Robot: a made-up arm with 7 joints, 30 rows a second.
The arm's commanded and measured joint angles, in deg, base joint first. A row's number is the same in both.
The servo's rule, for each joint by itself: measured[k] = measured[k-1] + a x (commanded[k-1-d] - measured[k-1]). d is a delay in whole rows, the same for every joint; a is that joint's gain. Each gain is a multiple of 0.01, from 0.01 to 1. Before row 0 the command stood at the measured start. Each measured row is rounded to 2 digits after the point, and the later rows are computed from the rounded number. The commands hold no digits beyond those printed.
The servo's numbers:
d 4
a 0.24 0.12 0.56 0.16 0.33 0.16 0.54
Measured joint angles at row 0: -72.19 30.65 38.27 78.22 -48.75 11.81 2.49
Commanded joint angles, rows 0 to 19: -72.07 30.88 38.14 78.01 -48.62 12.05 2.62; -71.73 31.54 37.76 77.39 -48.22 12.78 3.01; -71.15 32.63 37.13 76.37 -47.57 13.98 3.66; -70.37 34.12 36.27 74.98 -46.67 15.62 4.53; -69.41 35.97 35.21 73.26 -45.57 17.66 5.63; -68.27 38.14 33.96 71.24 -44.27 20.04 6.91; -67.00 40.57 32.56 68.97 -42.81 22.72 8.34; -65.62 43.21 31.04 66.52 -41.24 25.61 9.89; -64.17 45.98 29.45 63.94 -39.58 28.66 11.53; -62.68 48.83 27.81 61.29 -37.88 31.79 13.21; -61.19 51.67 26.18 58.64 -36.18 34.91 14.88; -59.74 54.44 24.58 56.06 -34.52 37.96 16.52; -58.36 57.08 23.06 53.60 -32.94 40.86 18.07; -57.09 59.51 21.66 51.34 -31.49 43.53 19.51; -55.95 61.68 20.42 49.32 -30.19 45.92 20.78; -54.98 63.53 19.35 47.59 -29.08 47.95 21.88; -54.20 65.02 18.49 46.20 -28.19 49.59 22.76; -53.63 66.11 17.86 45.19 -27.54 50.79 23.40; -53.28 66.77 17.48 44.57 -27.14 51.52 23.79; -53.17 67.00 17.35 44.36 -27.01 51.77 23.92
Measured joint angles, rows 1 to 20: -72.19 30.65 38.27 78.22 -48.75 11.81 2.49; -72.19 30.65 38.27 78.22 -48.75 11.81 2.49; -72.19 30.65 38.27 78.22 -48.75 11.81 2.49; -72.19 30.65 38.27 78.22 -48.75 11.81 2.49; -72.16 30.68 38.20 78.19 -48.71 11.85 2.56; -72.06 30.78 37.95 78.06 -48.55 12.00 2.80; -71.84 31.00 37.49 77.79 -48.23 12.32 3.26; -71.49 31.37 36.81 77.34 -47.72 12.85 3.95; -70.99 31.92 35.91 76.69 -47.01 13.62 4.86; -70.34 32.67 34.82 75.82 -46.11 14.65 5.97; -69.54 33.62 33.55 74.72 -45.02 15.94 7.25; -68.60 34.77 32.14 73.41 -43.77 17.49 8.68; -67.54 36.12 30.63 71.89 -42.39 19.28 10.22; -66.37 37.65 29.05 70.19 -40.90 21.28 11.83; -65.13 39.33 27.44 68.34 -39.34 23.46 13.48; -63.84 41.14 25.84 66.38 -37.75 25.78 15.12; -62.52 43.05 24.28 64.34 -36.16 28.19 16.71; -61.22 45.03 22.81 62.26 -34.62 30.64 18.22; -59.96 47.03 21.47 60.19 -33.16 33.08 19.60; -58.76 49.01 20.28 58.17 -31.81 35.46 20.83
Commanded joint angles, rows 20 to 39: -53.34 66.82 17.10 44.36 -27.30 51.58 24.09; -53.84 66.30 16.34 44.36 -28.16 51.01 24.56; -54.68 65.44 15.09 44.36 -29.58 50.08 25.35; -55.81 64.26 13.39 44.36 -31.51 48.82 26.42; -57.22 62.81 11.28 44.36 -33.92 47.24 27.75; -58.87 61.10 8.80 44.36 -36.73 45.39 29.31; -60.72 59.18 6.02 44.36 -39.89 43.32 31.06; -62.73 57.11 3.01 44.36 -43.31 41.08 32.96; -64.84 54.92 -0.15 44.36 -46.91 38.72 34.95; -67.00 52.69 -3.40 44.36 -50.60 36.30 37.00; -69.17 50.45 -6.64 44.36 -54.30 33.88 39.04; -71.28 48.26 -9.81 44.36 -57.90 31.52 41.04; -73.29 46.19 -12.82 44.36 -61.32 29.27 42.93; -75.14 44.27 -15.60 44.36 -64.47 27.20 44.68; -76.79 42.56 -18.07 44.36 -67.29 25.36 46.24; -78.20 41.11 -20.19 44.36 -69.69 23.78 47.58; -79.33 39.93 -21.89 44.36 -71.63 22.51 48.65; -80.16 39.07 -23.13 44.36 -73.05 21.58 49.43; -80.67 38.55 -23.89 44.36 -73.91 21.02 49.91; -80.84 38.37 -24.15 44.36 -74.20 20.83 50.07
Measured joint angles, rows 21 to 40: -57.67 50.93 19.28 56.25 -30.62 37.72 21.87; -56.70 52.75 18.48 54.48 -29.60 39.81 22.70; -55.88 54.43 17.92 52.89 -28.79 41.68 23.29; -55.23 55.94 17.60 51.53 -28.20 43.29 23.63; -54.78 57.25 17.32 50.38 -27.90 44.62 23.88; -54.55 58.34 16.77 49.42 -27.99 45.64 24.25; -54.58 59.19 15.83 48.61 -28.51 46.35 24.84; -54.88 59.80 14.46 47.93 -29.50 46.75 25.69; -55.44 60.16 12.68 47.36 -30.96 46.83 26.80; -56.26 60.27 10.51 46.88 -32.86 46.60 28.16; -57.33 60.14 8.00 46.48 -35.18 46.08 29.73; -58.63 59.78 5.21 46.14 -37.86 45.28 31.47; -60.12 59.20 2.21 45.86 -40.85 44.23 33.35; -61.77 58.42 -0.93 45.62 -44.07 42.96 35.32; -63.55 57.46 -4.13 45.42 -47.45 41.51 37.33; -65.41 56.36 -7.31 45.25 -50.90 39.91 39.33; -67.30 55.14 -10.40 45.11 -54.34 38.21 41.27; -69.18 53.84 -13.31 44.99 -57.68 36.45 43.11; -71.01 52.49 -15.98 44.89 -60.85 34.68 44.80; -72.74 51.12 -18.34 44.81 -63.77 32.94 46.30
